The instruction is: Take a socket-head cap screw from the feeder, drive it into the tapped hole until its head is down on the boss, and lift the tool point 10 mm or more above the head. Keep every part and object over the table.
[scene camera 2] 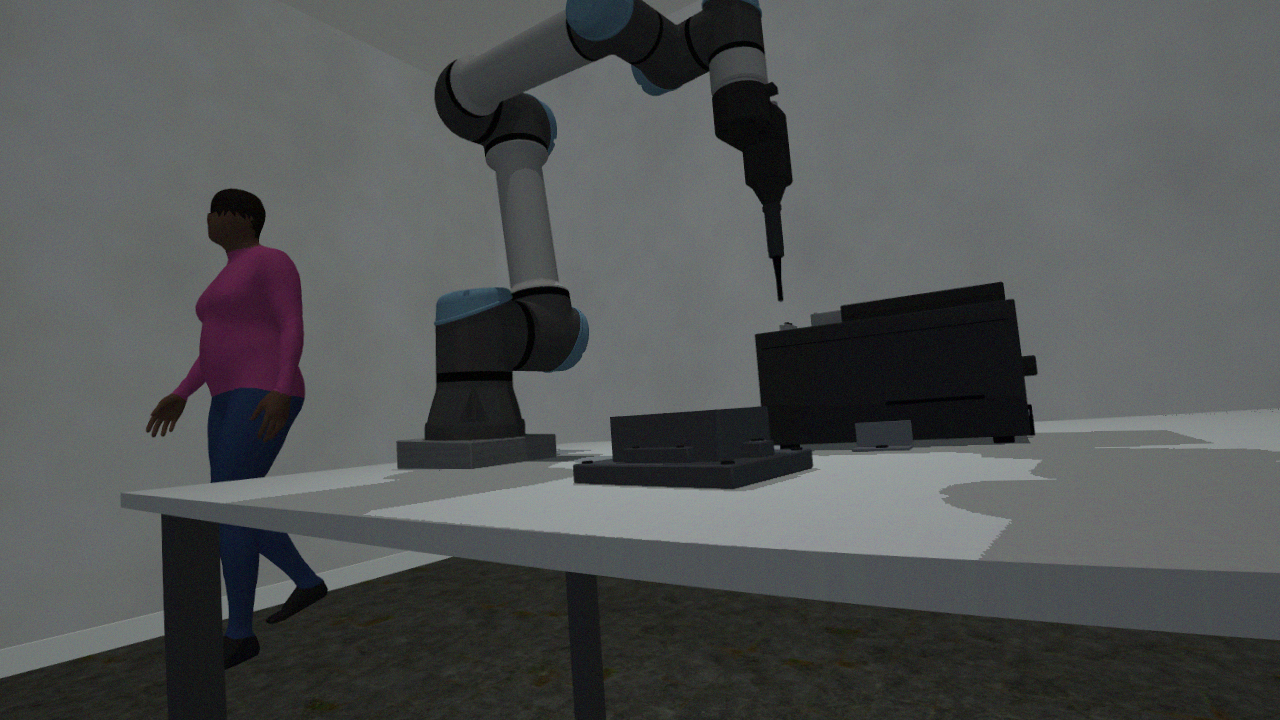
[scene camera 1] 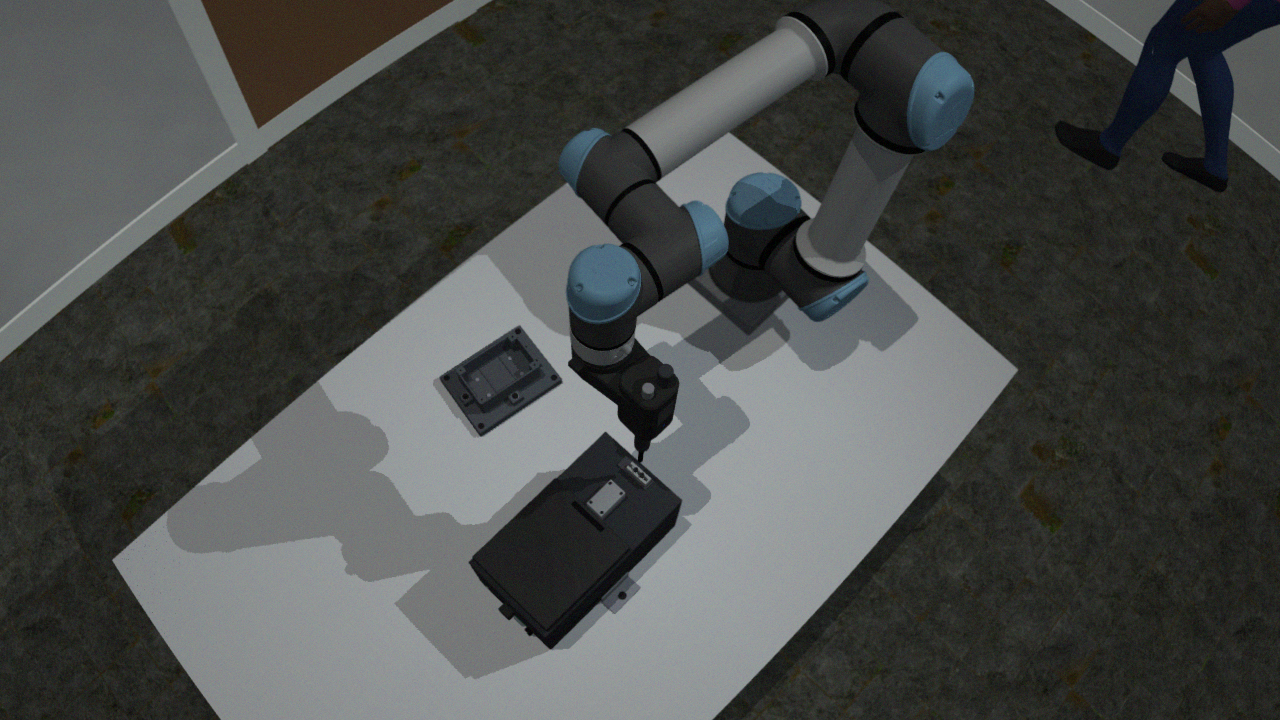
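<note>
My screwdriver [scene camera 1: 640, 460] [scene camera 2: 780, 300] points down, its thin dark bit a short way above the small light pick-up block [scene camera 1: 638, 473] [scene camera 2: 787, 326] at the robot-side end of the feeder. In the scene camera 2 view a gap shows between bit and block, and no screw can be made out on the tip. The black feeder [scene camera 1: 554, 555] [scene camera 2: 895, 376] stands on the table. A dark grey housing on a flanged plate [scene camera 1: 528, 400] [scene camera 2: 689, 436] lies apart from it, with a small boss [scene camera 1: 514, 395] beside its wall. The tapped hole is too small to tell.
A light plate [scene camera 1: 605, 497] [scene camera 2: 826, 317] sits on the feeder's top. Grey brackets stand at its sides, one near its base [scene camera 2: 883, 434]. The arm's base [scene camera 2: 474, 450] stands on the white table [scene camera 1: 850, 402] [scene camera 2: 805, 557]. A person [scene camera 1: 1208, 67] [scene camera 2: 250, 322] is beyond the table.
</note>
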